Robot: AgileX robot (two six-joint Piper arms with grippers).
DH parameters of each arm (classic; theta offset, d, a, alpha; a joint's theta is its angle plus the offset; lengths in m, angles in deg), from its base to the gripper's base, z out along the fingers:
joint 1: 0 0.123 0 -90
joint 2: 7.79 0 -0.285 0
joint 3: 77.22 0 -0.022 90
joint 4: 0 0.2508 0 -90
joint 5: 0 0 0.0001 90
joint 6: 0 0.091 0 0
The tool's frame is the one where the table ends.
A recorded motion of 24 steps. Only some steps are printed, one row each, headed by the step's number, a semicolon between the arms.
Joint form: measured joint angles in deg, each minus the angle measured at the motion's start. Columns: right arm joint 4, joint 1, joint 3, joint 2, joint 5, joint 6; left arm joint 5, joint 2, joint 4, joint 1, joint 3, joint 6.
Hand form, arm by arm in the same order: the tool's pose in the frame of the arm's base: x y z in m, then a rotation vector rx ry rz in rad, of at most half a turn. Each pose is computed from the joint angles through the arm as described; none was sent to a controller.
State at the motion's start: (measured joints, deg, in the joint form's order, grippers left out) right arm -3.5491 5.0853 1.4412 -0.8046 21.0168 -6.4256; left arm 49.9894 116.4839 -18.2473 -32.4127 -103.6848 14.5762
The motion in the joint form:
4: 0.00 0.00 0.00 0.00 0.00 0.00; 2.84 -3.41 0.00 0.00 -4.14 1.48
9: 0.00 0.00 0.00 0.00 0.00 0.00; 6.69 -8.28 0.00 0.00 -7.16 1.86
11: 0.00 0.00 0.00 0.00 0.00 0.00; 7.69 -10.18 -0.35 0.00 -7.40 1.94
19: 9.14 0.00 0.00 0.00 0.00 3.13; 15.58 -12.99 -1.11 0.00 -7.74 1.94
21: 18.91 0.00 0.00 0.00 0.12 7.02; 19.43 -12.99 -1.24 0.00 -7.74 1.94
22: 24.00 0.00 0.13 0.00 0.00 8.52; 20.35 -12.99 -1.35 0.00 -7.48 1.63
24: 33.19 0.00 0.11 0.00 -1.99 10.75; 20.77 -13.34 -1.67 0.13 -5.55 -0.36
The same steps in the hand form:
4: 0.0526 0.0027 0.1725 -0.2249 1.8480 -0.0770; 0.3691 -0.2613 0.3193 0.9027 2.3364 -0.5157
9: 0.0526 0.0027 0.1725 -0.2249 1.8480 -0.0770; 0.3499 -0.2504 0.3693 0.9206 2.2513 -0.5284
11: 0.0526 0.0027 0.1725 -0.2249 1.8480 -0.0770; 0.3414 -0.2459 0.3838 0.9228 2.2279 -0.5389
19: 0.0522 0.0078 0.1726 -0.0756 1.8600 0.1173; 0.3205 -0.2360 0.3983 0.9911 2.2869 -0.5586
21: 0.0515 0.0133 0.1734 0.0936 1.8610 0.3317; 0.3157 -0.2341 0.3949 1.0319 2.3420 -0.5600
22: 0.0513 0.0160 0.1737 0.1742 1.8547 0.4363; 0.3145 -0.2338 0.3929 1.0364 2.3631 -0.5638
24: 0.0518 0.0194 0.1787 0.3182 1.7994 0.6132; 0.3129 -0.2323 0.3854 1.0027 2.4198 -0.5808

